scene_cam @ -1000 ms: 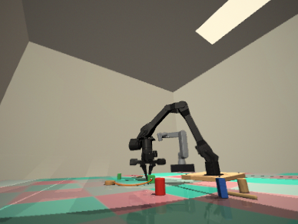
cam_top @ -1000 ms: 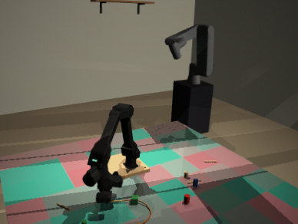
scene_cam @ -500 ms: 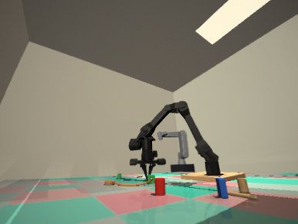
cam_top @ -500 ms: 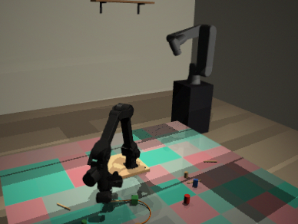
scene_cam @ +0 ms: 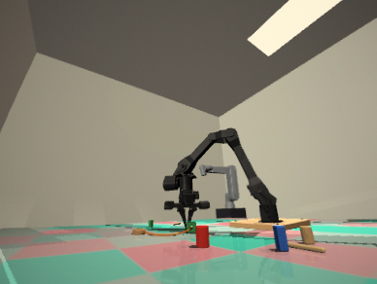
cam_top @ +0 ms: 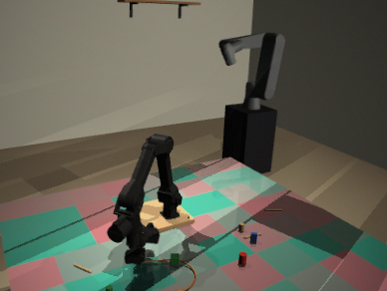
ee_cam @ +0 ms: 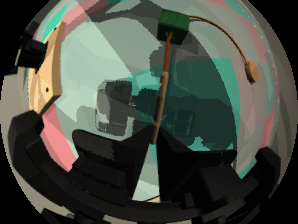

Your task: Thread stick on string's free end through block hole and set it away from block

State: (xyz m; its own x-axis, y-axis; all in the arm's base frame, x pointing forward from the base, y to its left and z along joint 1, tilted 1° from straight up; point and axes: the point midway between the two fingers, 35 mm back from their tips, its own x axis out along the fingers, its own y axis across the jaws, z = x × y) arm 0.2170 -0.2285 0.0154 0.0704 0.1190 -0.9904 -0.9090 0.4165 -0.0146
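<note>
My gripper tip is now 2 cm short of the thin wooden stick, 4 cm to the right of it and 1 cm below it. From my gripper tip the other things lie so: green cylinder: 10 cm ahead, 14 cm to the right, 1 cm above; green block: 5 cm ahead, 11 cm to the left, 1 cm above; round wooden button: 21 cm ahead, 5 cm to the left, 1 cm above.
</note>
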